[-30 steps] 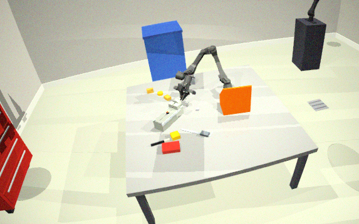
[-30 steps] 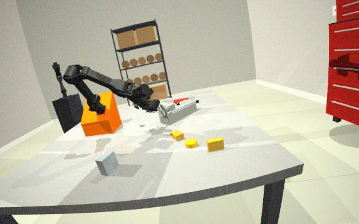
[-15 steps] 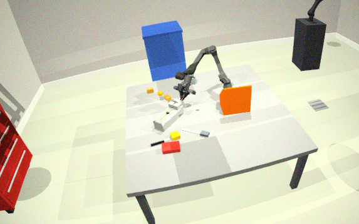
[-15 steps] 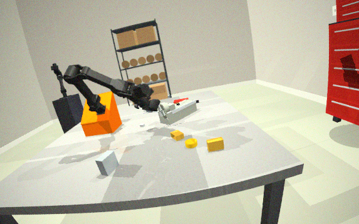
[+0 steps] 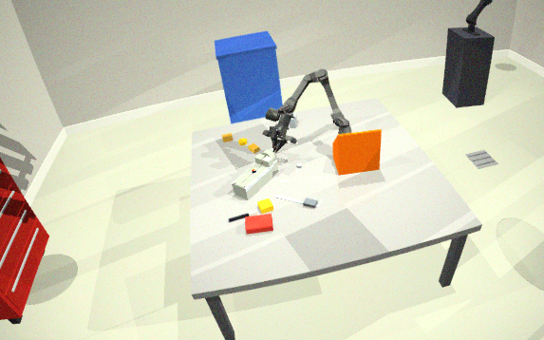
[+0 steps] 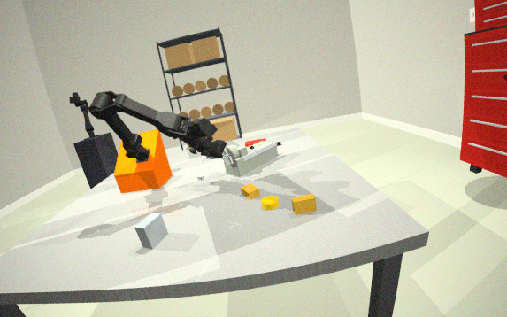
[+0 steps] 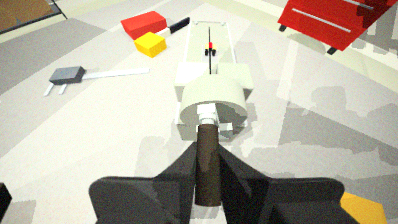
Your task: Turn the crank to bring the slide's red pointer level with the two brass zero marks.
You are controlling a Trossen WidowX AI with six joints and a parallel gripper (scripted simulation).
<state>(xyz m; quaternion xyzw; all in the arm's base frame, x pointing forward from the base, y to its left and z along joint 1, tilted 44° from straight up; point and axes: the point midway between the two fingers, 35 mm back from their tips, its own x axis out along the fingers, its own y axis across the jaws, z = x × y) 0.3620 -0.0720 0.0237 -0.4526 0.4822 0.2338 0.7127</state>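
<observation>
Now: the dark brown crank handle 10 mm behind my gripper tip, 10 mm to the right of it and 20 mm above it. From my gripper tip the other things lie so: yellow block: 80 mm ahead, 320 mm to the left, 80 mm below; grey cube: 140 mm behind, 410 mm to the right, 60 mm below; red pointer: 120 mm ahead, 120 mm to the left, 10 mm below.
</observation>
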